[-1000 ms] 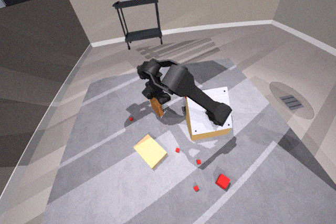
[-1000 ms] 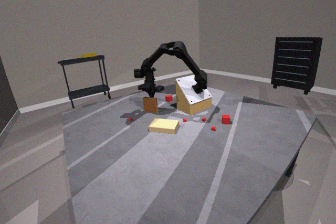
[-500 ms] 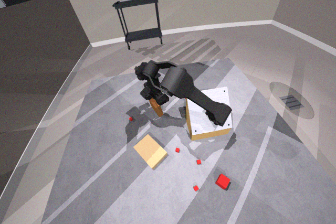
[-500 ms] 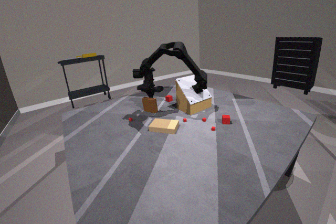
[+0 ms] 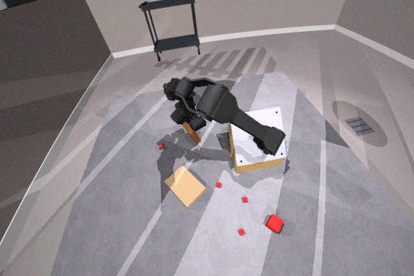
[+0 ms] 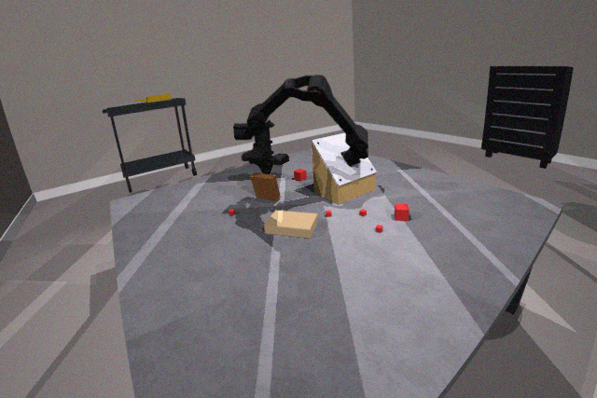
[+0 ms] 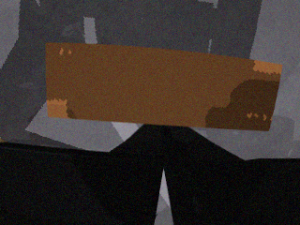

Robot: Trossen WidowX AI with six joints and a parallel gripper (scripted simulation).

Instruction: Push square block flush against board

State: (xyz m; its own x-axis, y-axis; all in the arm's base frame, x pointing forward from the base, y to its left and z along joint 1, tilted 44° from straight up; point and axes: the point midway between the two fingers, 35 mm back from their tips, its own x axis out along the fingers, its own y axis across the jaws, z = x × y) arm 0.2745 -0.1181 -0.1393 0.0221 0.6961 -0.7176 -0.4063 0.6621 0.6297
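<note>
My gripper tip is now 3 cm above the orange square block, 1 cm to the right of it and 1 cm short of it. Round my gripper tip: pale tan board 26 cm to the left, 7 cm ahead, 6 cm below.
</note>
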